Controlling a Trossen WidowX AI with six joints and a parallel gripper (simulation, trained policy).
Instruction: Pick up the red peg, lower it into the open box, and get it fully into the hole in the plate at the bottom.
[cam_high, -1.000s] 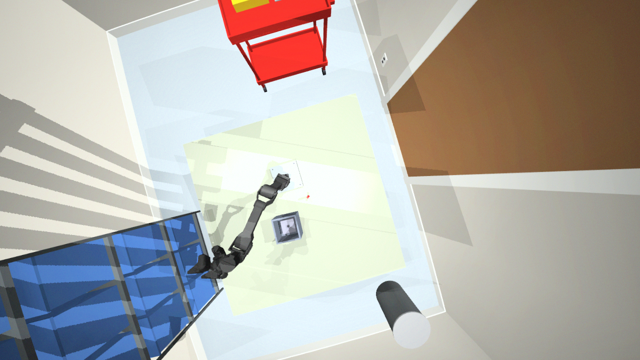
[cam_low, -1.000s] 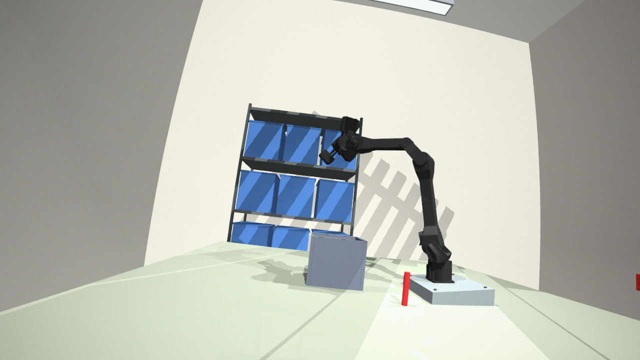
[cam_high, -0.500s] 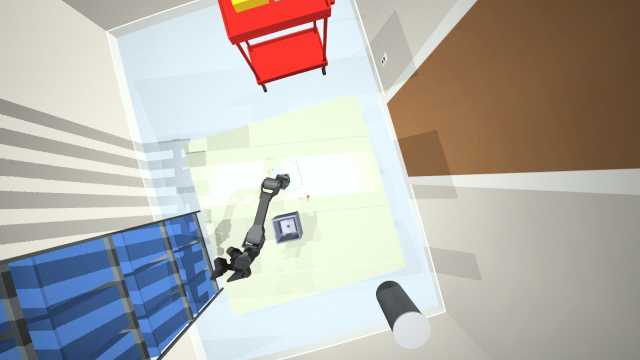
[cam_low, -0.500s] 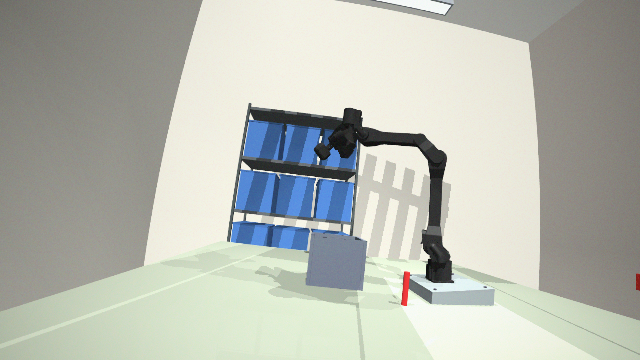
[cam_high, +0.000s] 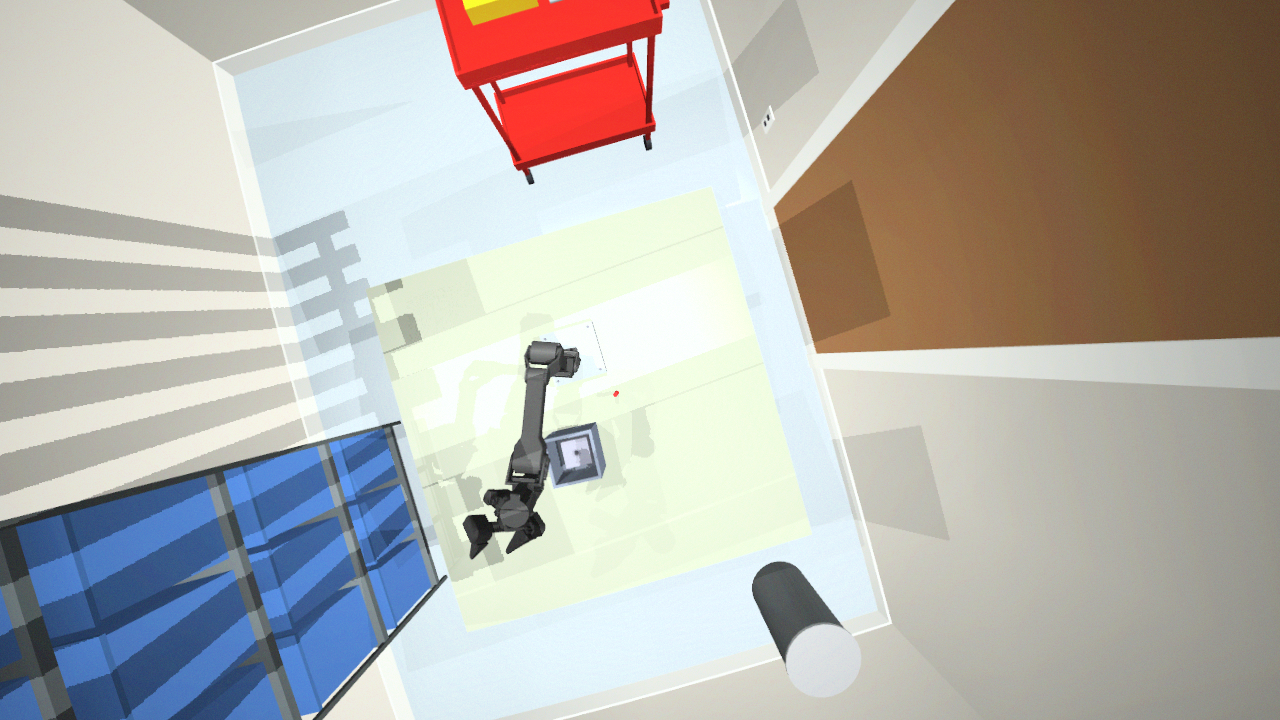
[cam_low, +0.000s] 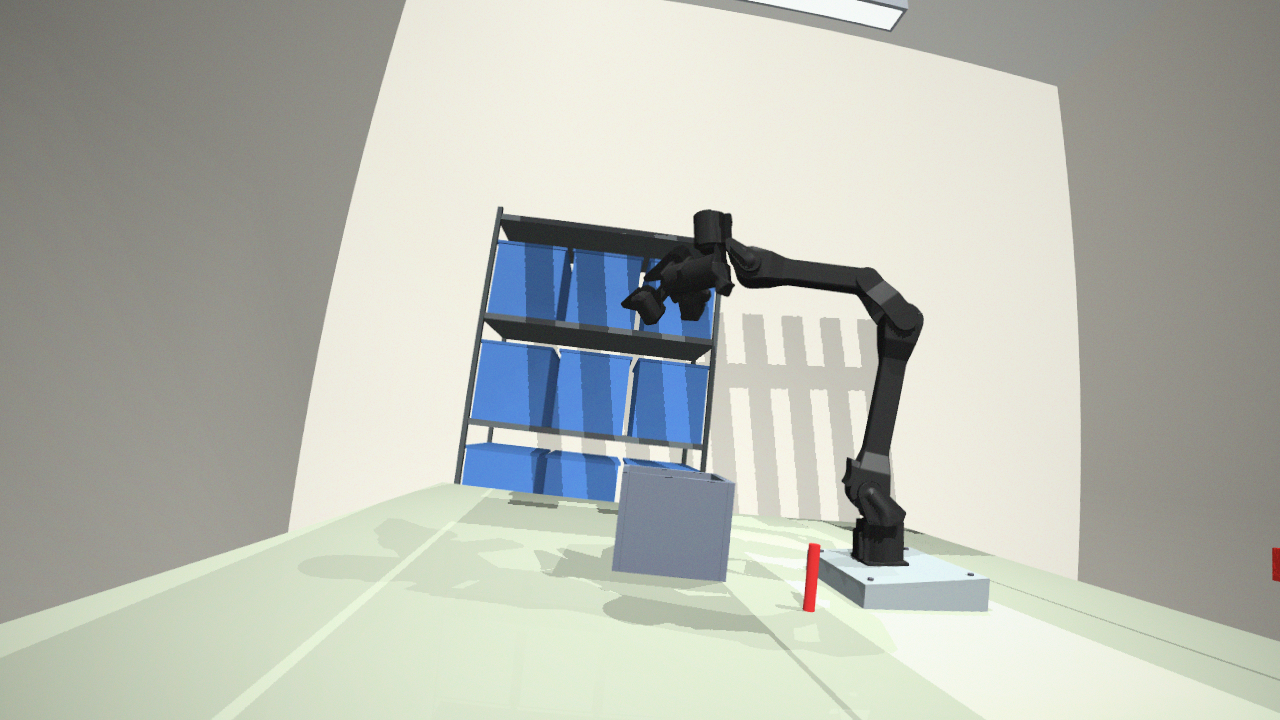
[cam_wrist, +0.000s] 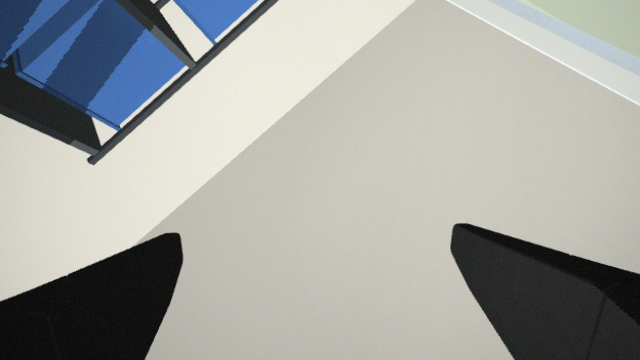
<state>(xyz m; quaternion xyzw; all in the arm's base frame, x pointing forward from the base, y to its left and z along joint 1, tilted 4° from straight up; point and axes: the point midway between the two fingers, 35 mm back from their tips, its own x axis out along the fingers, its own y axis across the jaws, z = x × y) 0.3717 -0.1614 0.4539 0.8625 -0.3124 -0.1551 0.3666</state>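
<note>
My gripper tip is 43 cm above the red peg, 31 cm to the right of it and 28 cm past it.
</note>
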